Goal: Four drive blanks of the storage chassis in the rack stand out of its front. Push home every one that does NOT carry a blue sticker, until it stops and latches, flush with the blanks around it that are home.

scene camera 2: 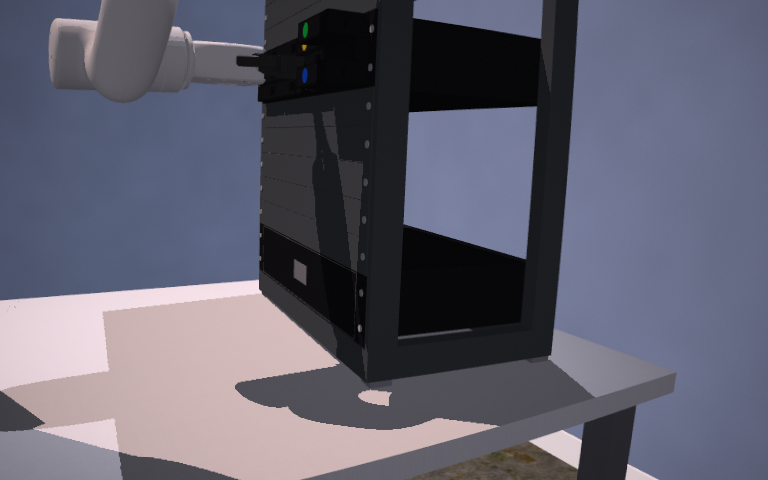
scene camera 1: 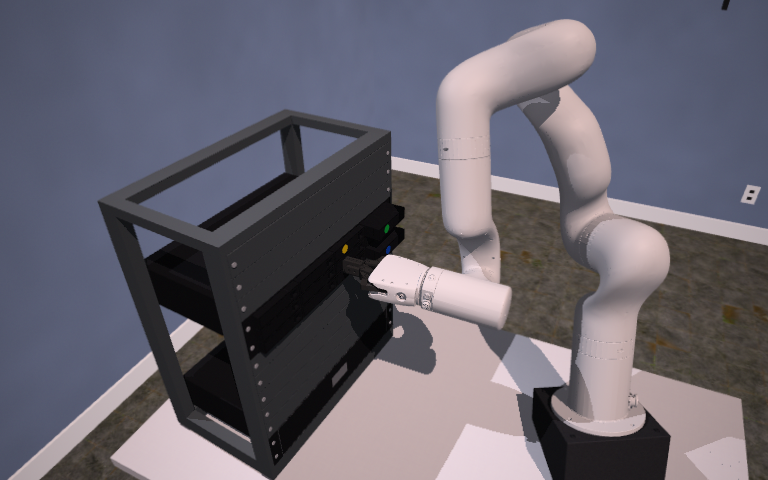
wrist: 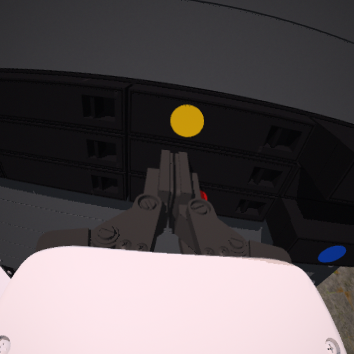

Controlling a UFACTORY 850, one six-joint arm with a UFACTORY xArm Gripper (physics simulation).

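Observation:
My gripper (scene camera 1: 346,264) (wrist: 170,168) is shut and empty, its tips close to the chassis front below the yellow sticker; contact cannot be told. The yellow-stickered blank (scene camera 1: 344,249) (wrist: 225,117) looks flush with its neighbours. The red-stickered blank (wrist: 225,202), bottom of the same column and partly behind the fingers, also looks flush. The green-stickered blank (scene camera 1: 386,228) (scene camera 2: 305,30) stands out at the top of the end column. The blue-stickered blank (scene camera 1: 388,249) (scene camera 2: 304,75) (wrist: 332,253) stands out at the bottom of that column.
The dark rack (scene camera 1: 161,221) (scene camera 2: 390,169) stands on the pale table (scene camera 1: 419,407) (scene camera 2: 186,339). Grey filler panels lie above and below the chassis. The protruding end-column blanks are beside my fingers, on the right in the wrist view. The arm's black base block (scene camera 1: 611,458) stands opposite the rack.

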